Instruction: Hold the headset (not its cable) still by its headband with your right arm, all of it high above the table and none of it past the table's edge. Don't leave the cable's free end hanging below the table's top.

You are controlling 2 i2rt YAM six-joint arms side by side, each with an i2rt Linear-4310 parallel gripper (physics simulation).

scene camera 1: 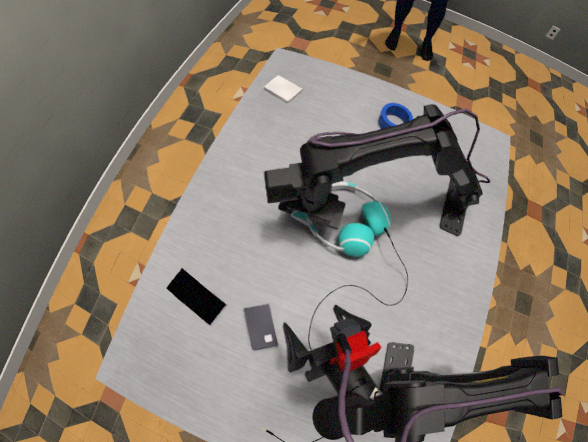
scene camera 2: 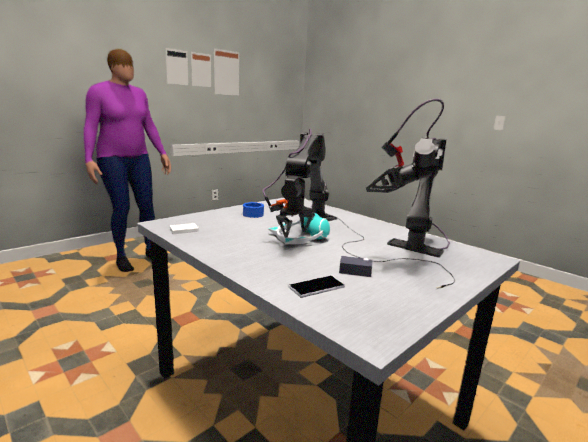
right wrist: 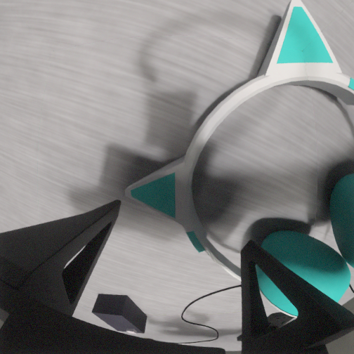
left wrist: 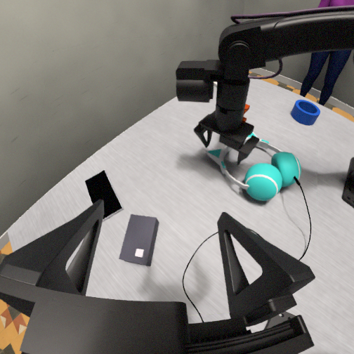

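Pixels of known places: left gripper, between the fingertips: (scene camera 1: 309,315) (scene camera 2: 368,188); right gripper, between the fingertips: (scene camera 1: 310,217) (scene camera 2: 295,234); left arm's base, origin of its link: (scene camera 2: 414,248); right arm's base, origin of its link: (scene camera 1: 455,203).
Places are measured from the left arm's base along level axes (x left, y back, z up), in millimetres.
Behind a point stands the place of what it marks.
Note:
The white and teal headset with cat ears (scene camera 1: 356,240) @(x -313, y -168, z 85 mm) (scene camera 2: 317,226) @(x -318, y -199, z 64 mm) (left wrist: 263,182) (right wrist: 305,45) lies on the table, two ear cups side by side. My right gripper (scene camera 1: 307,215) @(x -364, y -281, z 42 mm) (scene camera 2: 298,231) @(x -364, y -281, z 42 mm) (left wrist: 222,154) (right wrist: 186,229) is open, pointing down low over the headband; the right wrist view shows nothing between its fingers. In scene camera 1 the arm hides part of the headband. The thin black cable (scene camera 1: 350,285) @(x -225, y -153, z 3 mm) (left wrist: 310,225) runs over the table from one cup; its free end (scene camera 1: 265,429) @(x 165, y -285, z 4 mm) (scene camera 2: 440,287) @(x 167, y -282, z 1 mm) lies on the table top. My left gripper (scene camera 1: 310,316) @(x -107, y -251, z 254 mm) (left wrist: 164,212) is open and empty above the table.
A black phone (scene camera 1: 196,296) @(x -119, y -515, z 8 mm) (scene camera 2: 317,285) @(x -115, y -522, z 8 mm) (left wrist: 104,193) and a dark box (scene camera 1: 260,326) @(x -83, y -344, z 36 mm) (scene camera 2: 355,266) @(x -70, y -372, z 30 mm) (left wrist: 139,240) (right wrist: 120,312) lie on the table. A blue ring (scene camera 2: 253,213) @(x -710, y -117, z 21 mm) (left wrist: 297,117) and a white block (scene camera 1: 283,88) @(x -791, y -439, z 15 mm) (scene camera 2: 184,228) @(x -776, y -456, z 15 mm) are farther back. A person (scene camera 2: 122,125) stands beyond the table.

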